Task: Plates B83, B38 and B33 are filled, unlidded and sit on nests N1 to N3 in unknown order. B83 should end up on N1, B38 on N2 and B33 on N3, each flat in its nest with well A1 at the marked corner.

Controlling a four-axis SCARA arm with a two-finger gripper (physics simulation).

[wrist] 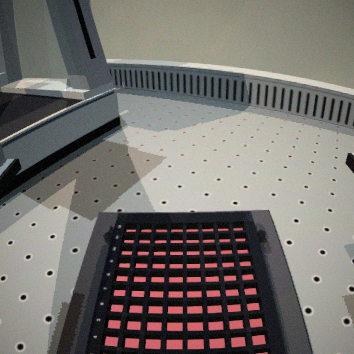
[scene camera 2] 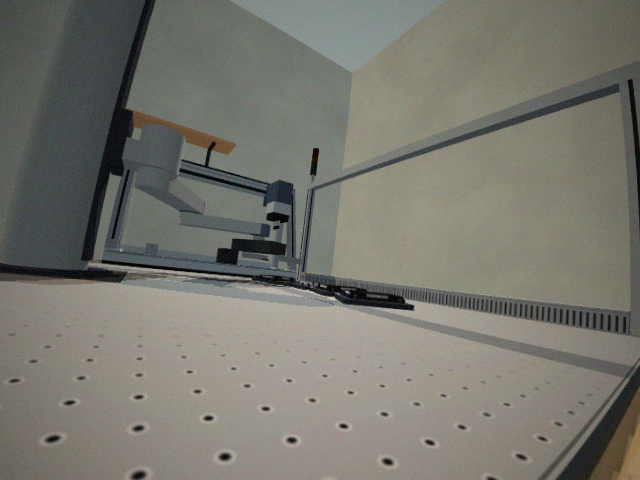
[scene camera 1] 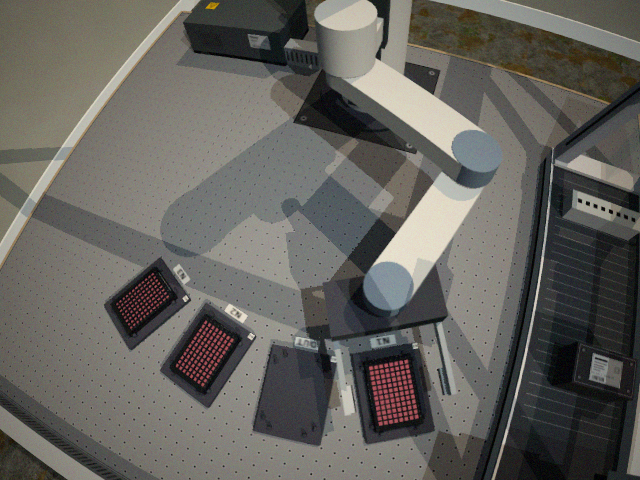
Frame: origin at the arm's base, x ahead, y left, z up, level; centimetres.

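Seen in the pictures: gripper, fingertip midpoint: [wrist: 181, 138] [scene camera 1: 401, 405].
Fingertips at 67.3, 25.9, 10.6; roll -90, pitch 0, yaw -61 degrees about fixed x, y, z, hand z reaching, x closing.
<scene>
Offsets run from my fingertips to a thing's top centre, as dx, dy, dz. "*": to the spot under its first point.
A black plate with pink-filled wells @(-2.1, -1.2, -6.7) [scene camera 1: 393, 392] [wrist: 185, 285] looks flat in nest N1 @(* +6.5, -2.5, -8.2) [scene camera 1: 369, 436] [wrist: 285, 300]. A second filled plate @(+3.4, -35.6, -6.7) [scene camera 1: 205, 352] is on nest N2 @(* +11.2, -31.6, -8.2) [scene camera 1: 208, 400], and a third filled plate @(-0.7, -52.7, -6.7) [scene camera 1: 144, 300] is on nest N3 @(-0.7, -52.7, -7.2) [scene camera 1: 161, 317]. All three are unlidded. My gripper [scene camera 1: 399, 395] [wrist: 181, 138] is open and empty above the N1 plate, its fingers wide apart on either side and clear of it. Small numbers show along the N1 plate's left rim in the wrist view. No plate names are readable, and I cannot tell well A1 on any plate.
An empty nest labelled OUT @(+4.0, -17.2, -7.2) [scene camera 1: 294, 395] lies between N2 and N1. A dark box @(* -14.3, +30.9, +2.7) [scene camera 1: 602, 369] and a white slotted block @(* -46.2, +29.6, +0.0) [scene camera 1: 602, 211] stand beyond the frame at the right. A dark cabinet @(* -70.8, -61.7, +1.0) [scene camera 1: 242, 31] is at the back left. A slotted border [wrist: 200, 85] [scene camera 2: 516, 308] edges the table.
</scene>
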